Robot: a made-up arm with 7 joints. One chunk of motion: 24 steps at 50 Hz.
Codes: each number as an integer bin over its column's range. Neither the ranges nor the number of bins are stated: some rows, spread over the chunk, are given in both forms.
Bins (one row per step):
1: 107 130 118 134 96 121
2: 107 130 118 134 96 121
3: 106 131 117 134 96 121
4: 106 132 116 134 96 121
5: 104 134 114 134 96 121
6: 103 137 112 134 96 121
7: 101 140 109 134 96 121
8: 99 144 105 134 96 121
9: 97 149 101 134 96 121
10: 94 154 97 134 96 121
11: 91 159 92 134 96 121
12: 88 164 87 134 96 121
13: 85 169 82 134 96 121
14: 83 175 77 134 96 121
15: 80 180 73 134 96 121
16: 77 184 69 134 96 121
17: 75 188 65 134 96 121
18: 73 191 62 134 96 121
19: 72 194 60 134 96 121
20: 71 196 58 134 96 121
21: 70 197 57 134 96 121
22: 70 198 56 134 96 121
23: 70 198 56 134 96 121
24: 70 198 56 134 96 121
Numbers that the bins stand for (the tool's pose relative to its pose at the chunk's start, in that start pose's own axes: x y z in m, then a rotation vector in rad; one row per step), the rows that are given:
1: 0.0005 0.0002 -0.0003 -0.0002 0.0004 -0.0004
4: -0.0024 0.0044 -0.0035 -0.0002 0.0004 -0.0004
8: -0.0227 0.0293 -0.0212 -0.0002 0.0004 -0.0004
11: -0.0459 0.0605 -0.0421 -0.0002 0.0004 -0.0004
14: -0.0691 0.0937 -0.0662 -0.0002 0.0004 -0.0004
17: -0.0924 0.1207 -0.0855 -0.0002 0.0004 -0.0004
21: -0.1069 0.1395 -0.0984 -0.0002 0.0004 -0.0004
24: -0.1069 0.1415 -0.1000 -0.0002 0.0004 -0.0004
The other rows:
2: 0.0005 0.0002 -0.0003 -0.0002 0.0004 -0.0004
3: -0.0024 0.0023 -0.0019 -0.0002 0.0004 -0.0004
5: -0.0082 0.0085 -0.0067 -0.0002 0.0004 -0.0004
6: -0.0111 0.0147 -0.0099 -0.0002 0.0004 -0.0004
7: -0.0169 0.0210 -0.0147 -0.0002 0.0004 -0.0004
9: -0.0285 0.0397 -0.0276 -0.0002 0.0004 -0.0004
10: -0.0372 0.0501 -0.0340 -0.0002 0.0004 -0.0004
12: -0.0546 0.0709 -0.0501 -0.0002 0.0004 -0.0004
13: -0.0633 0.0813 -0.0582 -0.0002 0.0004 -0.0004
15: -0.0778 0.1041 -0.0726 -0.0002 0.0004 -0.0004
16: -0.0865 0.1124 -0.0791 -0.0002 0.0004 -0.0004
18: -0.0982 0.1270 -0.0903 -0.0002 0.0004 -0.0004
19: -0.1011 0.1332 -0.0935 -0.0002 0.0004 -0.0004
20: -0.1040 0.1374 -0.0967 -0.0002 0.0004 -0.0004
22: -0.1069 0.1415 -0.1000 -0.0002 0.0004 -0.0004
23: -0.1069 0.1415 -0.1000 -0.0002 0.0004 -0.0004

